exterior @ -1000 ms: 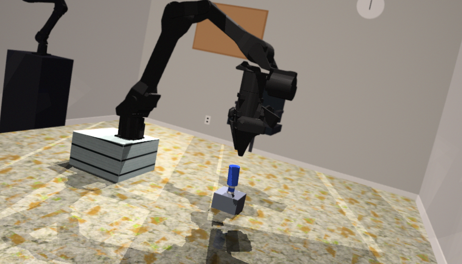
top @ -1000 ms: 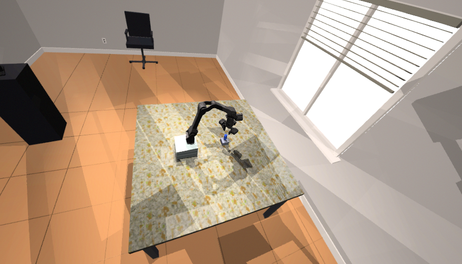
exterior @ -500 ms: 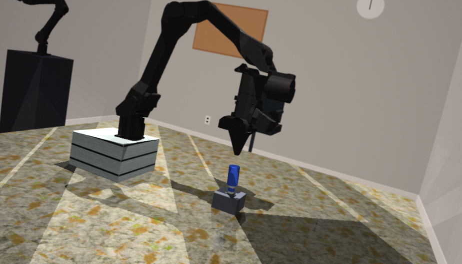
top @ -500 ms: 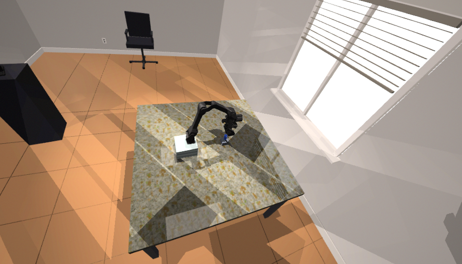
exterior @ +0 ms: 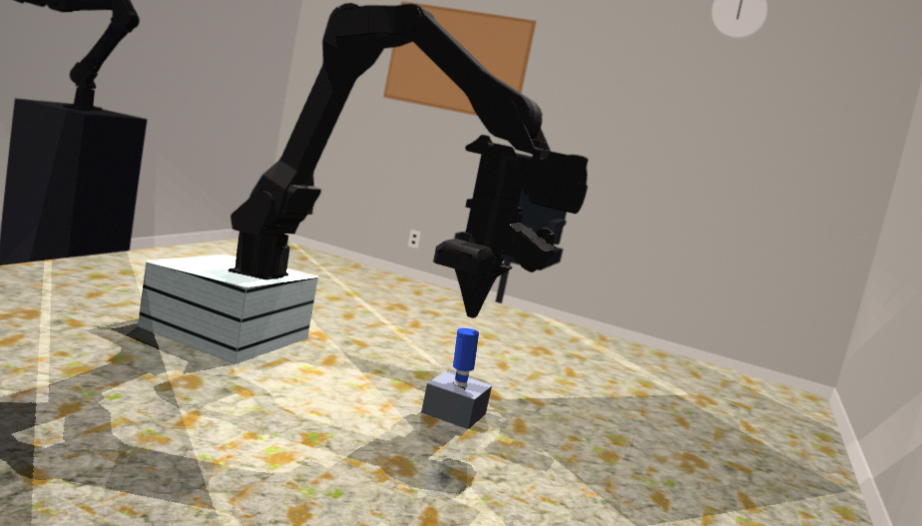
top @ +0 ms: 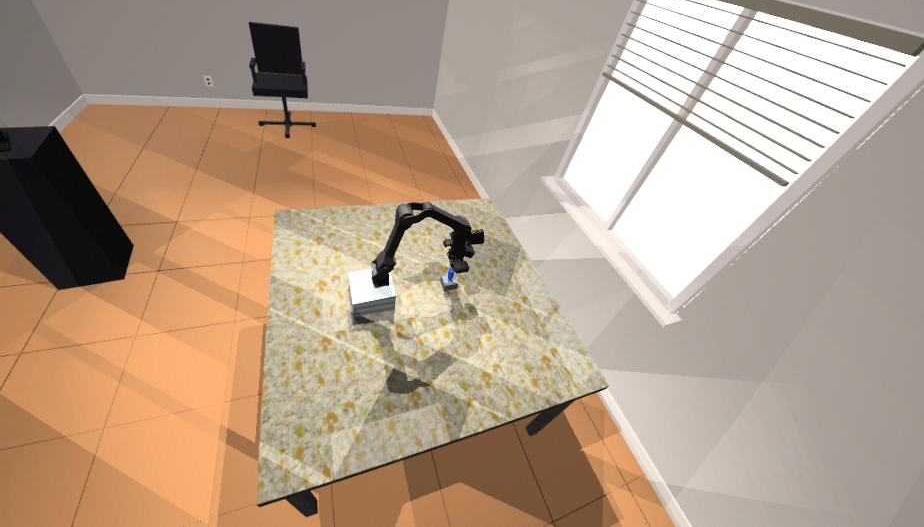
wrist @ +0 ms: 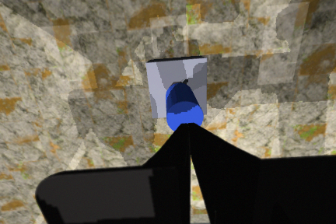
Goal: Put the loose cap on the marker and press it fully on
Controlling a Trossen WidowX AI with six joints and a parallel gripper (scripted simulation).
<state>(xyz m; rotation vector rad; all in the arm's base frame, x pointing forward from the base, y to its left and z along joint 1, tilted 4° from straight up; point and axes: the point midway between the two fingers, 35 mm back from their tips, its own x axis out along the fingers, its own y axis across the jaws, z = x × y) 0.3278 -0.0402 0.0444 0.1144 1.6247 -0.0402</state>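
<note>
My gripper tip is now 4 cm above the blue cap. Also, from my gripper tip: grey holder block: 11 cm below.
</note>
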